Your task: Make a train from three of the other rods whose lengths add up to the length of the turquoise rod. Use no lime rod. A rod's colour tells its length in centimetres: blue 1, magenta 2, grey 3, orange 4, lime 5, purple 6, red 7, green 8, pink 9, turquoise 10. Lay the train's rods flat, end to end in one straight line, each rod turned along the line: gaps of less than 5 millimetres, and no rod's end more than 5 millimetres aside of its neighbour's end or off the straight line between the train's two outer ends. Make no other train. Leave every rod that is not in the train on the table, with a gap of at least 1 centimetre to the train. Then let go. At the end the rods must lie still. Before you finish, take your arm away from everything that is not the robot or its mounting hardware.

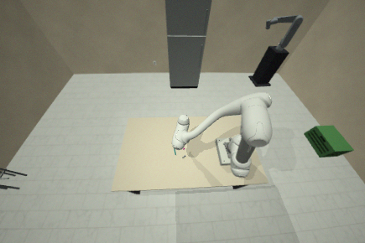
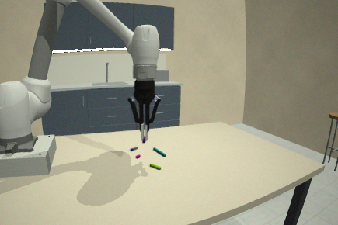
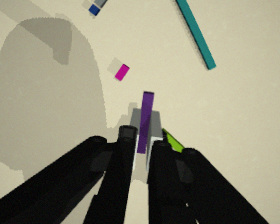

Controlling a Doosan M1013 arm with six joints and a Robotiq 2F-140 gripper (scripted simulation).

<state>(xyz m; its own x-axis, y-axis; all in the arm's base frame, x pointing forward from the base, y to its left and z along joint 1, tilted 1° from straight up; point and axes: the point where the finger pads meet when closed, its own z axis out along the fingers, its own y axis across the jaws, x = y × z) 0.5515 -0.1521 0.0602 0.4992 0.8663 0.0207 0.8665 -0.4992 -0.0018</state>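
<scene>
Right now my hand is 14 cm to the right of the grey rod and 12 cm above it. The rest, counted from my hand: lime rod (12 cm below, 7 cm to the right, 1 cm ahead); purple rod (3 cm below); magenta rod (12 cm below, 5 cm to the left, 1 cm behind).
</scene>
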